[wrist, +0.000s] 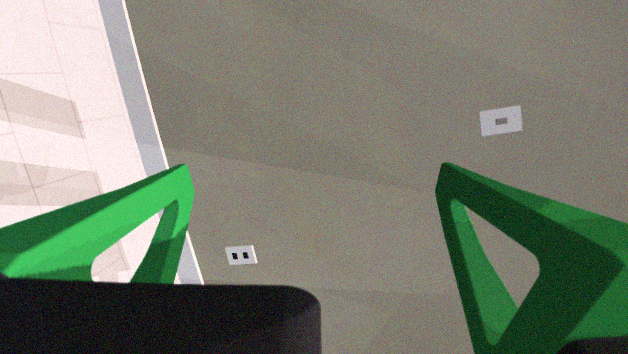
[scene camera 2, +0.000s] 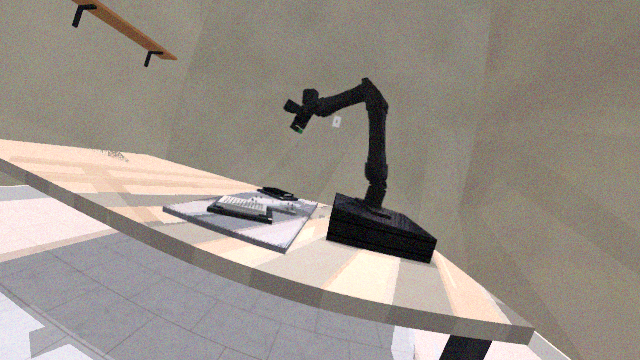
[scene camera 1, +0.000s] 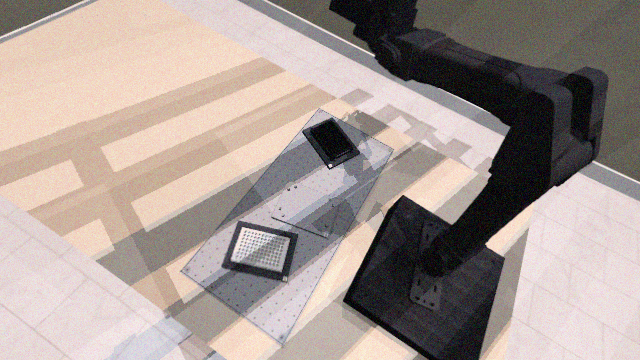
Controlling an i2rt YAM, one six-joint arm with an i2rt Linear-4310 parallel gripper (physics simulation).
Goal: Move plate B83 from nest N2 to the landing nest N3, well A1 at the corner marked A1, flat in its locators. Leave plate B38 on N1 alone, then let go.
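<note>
A white well plate (scene camera 1: 261,250) (scene camera 2: 241,204) lies in a dark frame at the near end of a grey perforated board (scene camera 1: 270,320) (scene camera 2: 280,246). A black plate (scene camera 1: 331,140) (scene camera 2: 278,193) lies at the board's far end. Between them a thin flat nest (scene camera 1: 310,212) with small upright pins holds no plate. The labels B83, B38, N1 to N3 and A1 cannot be read; a small white mark shows at one corner of each plate's frame. My gripper (scene camera 2: 299,130) (wrist: 314,177) is open and empty, high above the table and beyond the board. Its fingertips are out of the first scene view.
The arm stands on a black base block (scene camera 1: 375,285) (scene camera 2: 380,237) beside the board. The wooden table (scene camera 1: 125,30) (scene camera 2: 360,270) extends around both. A wall shelf (scene camera 2: 130,33) hangs at the upper left. The wrist view faces a wall with two white outlet plates (wrist: 241,255) (wrist: 501,121).
</note>
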